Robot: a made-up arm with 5 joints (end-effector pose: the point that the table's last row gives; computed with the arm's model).
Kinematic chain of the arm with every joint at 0, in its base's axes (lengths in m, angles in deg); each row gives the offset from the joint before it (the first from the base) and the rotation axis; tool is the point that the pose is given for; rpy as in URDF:
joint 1: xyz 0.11 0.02 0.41 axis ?
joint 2: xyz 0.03 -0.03 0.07 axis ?
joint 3: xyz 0 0.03 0.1 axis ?
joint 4: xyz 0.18 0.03 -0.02 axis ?
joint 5: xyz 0.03 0.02 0 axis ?
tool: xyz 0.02 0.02 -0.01 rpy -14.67 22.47 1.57
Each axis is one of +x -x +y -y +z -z.
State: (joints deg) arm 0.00 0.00 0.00 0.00 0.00
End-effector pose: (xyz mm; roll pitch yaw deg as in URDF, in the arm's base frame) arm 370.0 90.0 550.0 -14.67 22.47 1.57
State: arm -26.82 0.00 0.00 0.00 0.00
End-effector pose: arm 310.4 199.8 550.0 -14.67 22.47 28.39
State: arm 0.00 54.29 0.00 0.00 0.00
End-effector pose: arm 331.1 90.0 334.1 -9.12 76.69 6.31
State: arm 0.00 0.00 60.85 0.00 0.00
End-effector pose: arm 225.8 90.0 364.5 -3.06 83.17 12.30
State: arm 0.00 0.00 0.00 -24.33 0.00
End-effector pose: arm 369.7 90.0 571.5 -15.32 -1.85 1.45
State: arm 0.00 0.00 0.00 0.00 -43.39
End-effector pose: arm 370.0 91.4 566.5 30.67 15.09 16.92
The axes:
joint 1: -z
joint 2: +y
joint 3: +y
joint 4: +y
joint 5: -x

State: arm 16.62 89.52 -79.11 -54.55 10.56
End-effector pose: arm 463.5 -14.7 453.8 -24.00 -21.74 -19.41
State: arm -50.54 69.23 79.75 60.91 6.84
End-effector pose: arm 7.2 3.2 475.4 156.90 -52.37 -127.55
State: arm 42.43 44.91 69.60 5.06 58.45
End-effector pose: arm 118.2 82.8 362.8 127.23 43.95 163.29
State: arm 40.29 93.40 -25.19 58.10 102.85
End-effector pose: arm 235.8 -39.7 269.4 92.06 51.27 176.91
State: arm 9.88 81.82 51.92 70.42 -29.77
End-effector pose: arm 67.2 100.9 397.3 -156.02 -42.01 153.56
